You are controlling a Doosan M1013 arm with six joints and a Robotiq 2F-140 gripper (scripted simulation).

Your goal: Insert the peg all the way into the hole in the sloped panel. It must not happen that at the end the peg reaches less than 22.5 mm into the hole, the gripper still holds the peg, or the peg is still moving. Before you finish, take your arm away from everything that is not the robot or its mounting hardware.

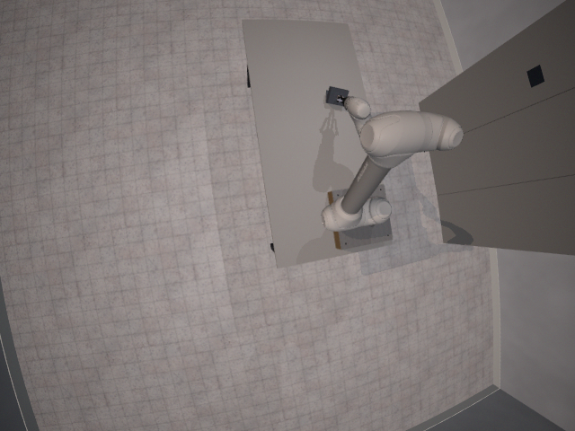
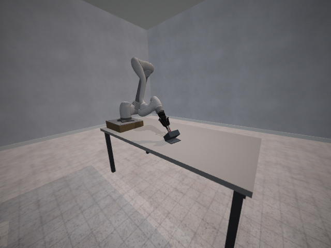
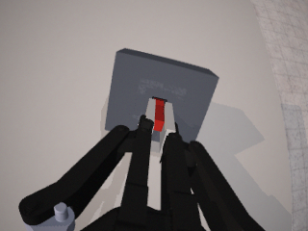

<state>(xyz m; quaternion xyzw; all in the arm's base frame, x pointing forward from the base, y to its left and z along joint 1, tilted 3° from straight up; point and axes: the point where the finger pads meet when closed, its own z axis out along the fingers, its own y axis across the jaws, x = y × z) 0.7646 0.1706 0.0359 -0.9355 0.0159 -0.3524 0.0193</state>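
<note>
The red peg is 30 mm below my hand and 20 mm ahead of it.
</note>
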